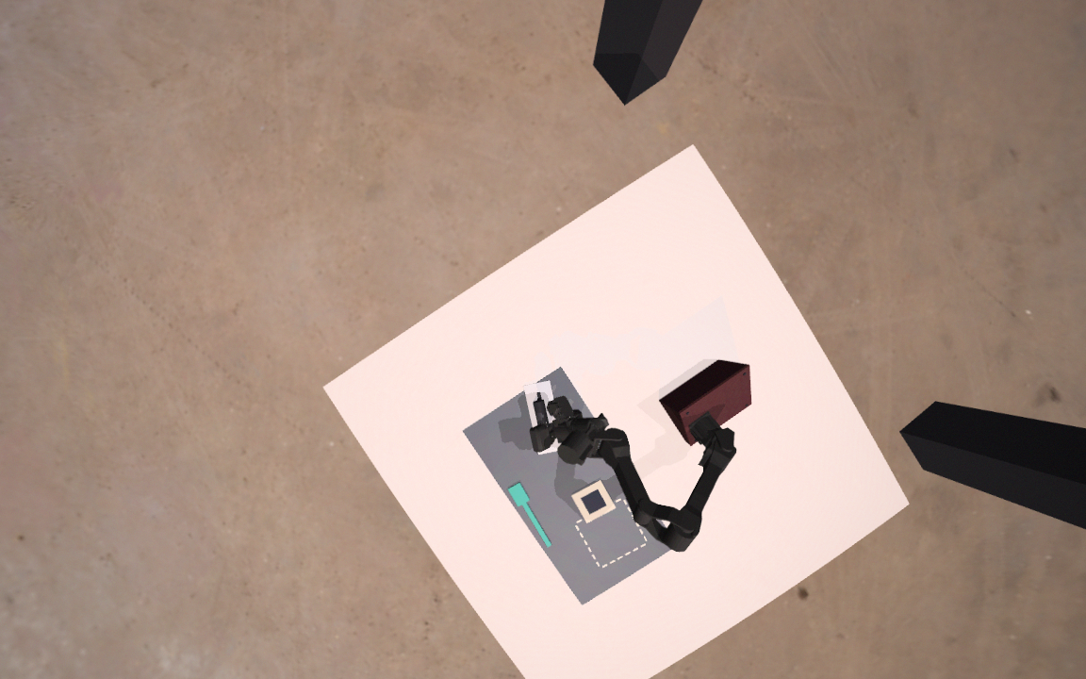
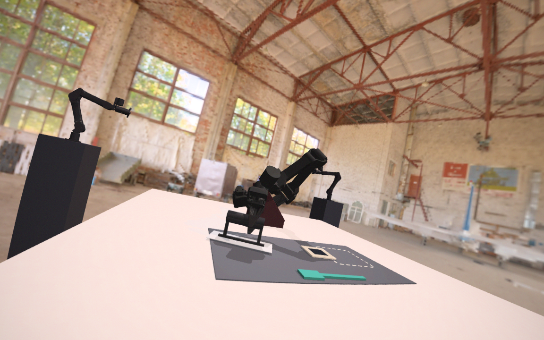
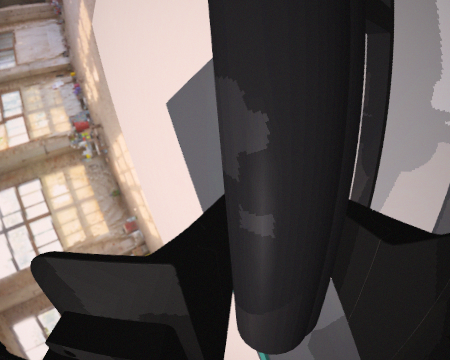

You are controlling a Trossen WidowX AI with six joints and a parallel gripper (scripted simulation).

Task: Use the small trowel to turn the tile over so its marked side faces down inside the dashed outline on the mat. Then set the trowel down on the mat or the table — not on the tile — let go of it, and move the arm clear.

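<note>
The grey mat is 21 cm to the left of my gripper tip, 7 cm below it and 3 cm ahead of it. From my gripper tip the other things lie so: trowel: 2 cm behind, 1 cm to the left, 1 cm below; then cream tile: 28 cm to the left, 5 cm below; then teal flat piece: 18 cm to the left, 17 cm ahead, 5 cm below.
</note>
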